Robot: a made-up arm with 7 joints.
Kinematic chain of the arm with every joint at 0, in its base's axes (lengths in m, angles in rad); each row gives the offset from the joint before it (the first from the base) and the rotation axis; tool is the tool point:
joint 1: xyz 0 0 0.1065 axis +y
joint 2: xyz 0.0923 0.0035 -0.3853 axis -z
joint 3: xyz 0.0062 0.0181 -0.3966 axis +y
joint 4: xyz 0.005 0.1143 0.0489 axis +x
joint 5: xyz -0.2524 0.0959 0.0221 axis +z
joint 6: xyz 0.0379 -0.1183 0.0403 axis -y
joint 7: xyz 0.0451 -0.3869 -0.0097 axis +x
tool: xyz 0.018 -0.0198 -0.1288
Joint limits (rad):
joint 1: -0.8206..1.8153
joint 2: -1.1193..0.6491
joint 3: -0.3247..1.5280
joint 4: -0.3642..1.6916
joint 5: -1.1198..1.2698
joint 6: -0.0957..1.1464
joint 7: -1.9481..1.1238
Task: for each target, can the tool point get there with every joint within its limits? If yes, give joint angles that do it. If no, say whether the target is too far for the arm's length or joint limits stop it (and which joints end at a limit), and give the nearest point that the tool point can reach.
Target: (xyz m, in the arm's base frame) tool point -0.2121 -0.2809 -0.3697
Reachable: yes | joints -0.2176 0.1511 1.0024 0.4812 -0.5810 0.8230 -1.1606
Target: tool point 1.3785 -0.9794 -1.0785
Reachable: no: too far | nearest point 0.8663 -0.5461 -0.7959 | short by 0.728 m
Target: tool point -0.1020 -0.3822 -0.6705
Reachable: yes | joints 0.2197 -0.0207 0.0738 0.3289 0.2337 0.9997 -1.5519
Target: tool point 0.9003 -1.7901 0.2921
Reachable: no: too far | nearest point 0.5602 -0.6757 -0.2712 | short by 1.294 m
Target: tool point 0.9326 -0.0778 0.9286
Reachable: no: joint limits stop it (at a limit: joint 1, joint 3, joint 4, joint 6) | nearest point 0.6145 -0.0285 0.2754 | short by 0.728 m
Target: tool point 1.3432 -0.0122 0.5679
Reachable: no: joint limits stop it (at a limit: joint 1, joint 3, joint 4, joint 6) | nearest point 0.8331 -0.0030 0.1115 | short by 0.685 m
